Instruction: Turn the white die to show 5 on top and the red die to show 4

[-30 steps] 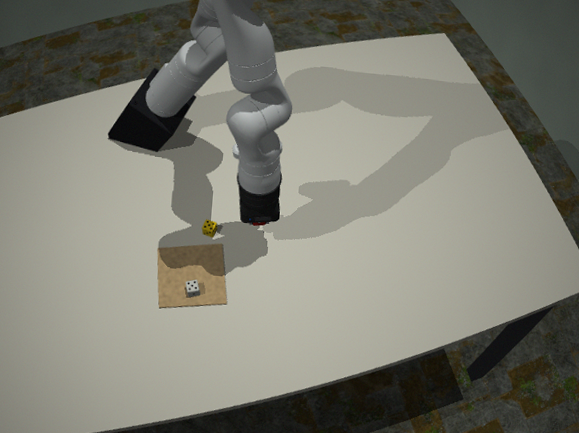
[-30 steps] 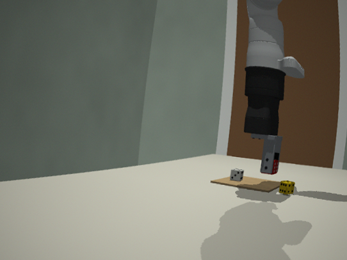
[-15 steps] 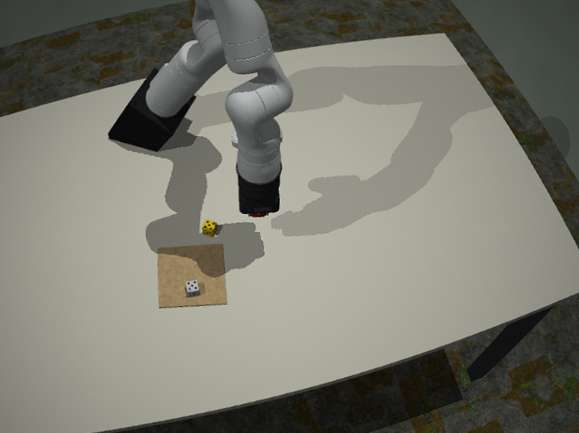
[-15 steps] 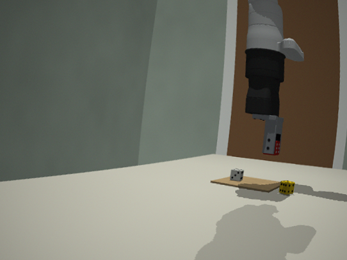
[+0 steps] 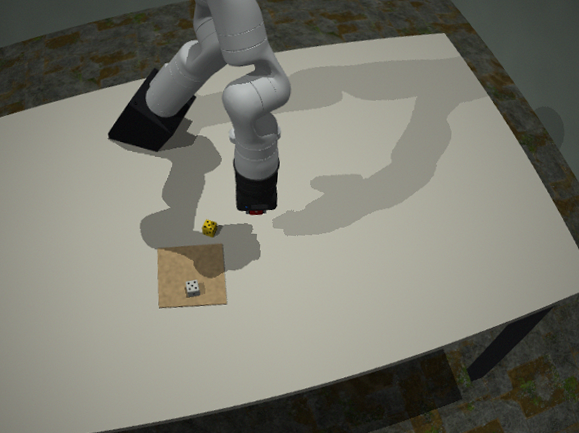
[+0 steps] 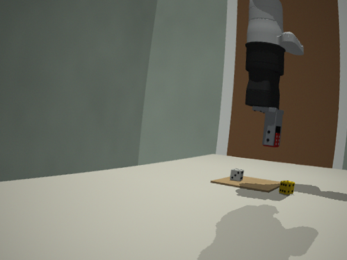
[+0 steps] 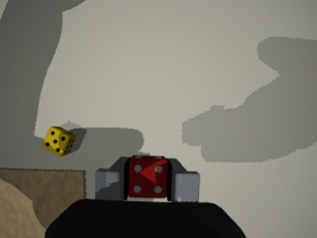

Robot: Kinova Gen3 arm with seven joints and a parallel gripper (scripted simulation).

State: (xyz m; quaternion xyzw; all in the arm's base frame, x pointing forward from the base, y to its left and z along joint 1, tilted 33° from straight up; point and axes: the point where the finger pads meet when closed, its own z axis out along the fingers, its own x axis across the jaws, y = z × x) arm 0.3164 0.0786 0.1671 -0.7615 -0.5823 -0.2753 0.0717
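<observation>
My gripper is now 6 cm short of the brown mat, 15 cm to the left of it and 12 cm above it. From my hand the other things lie so: red die 1 cm below; white die 10 cm ahead, 16 cm to the right, 10 cm below; yellow die 3 cm behind, 9 cm to the right, 11 cm below.
</observation>
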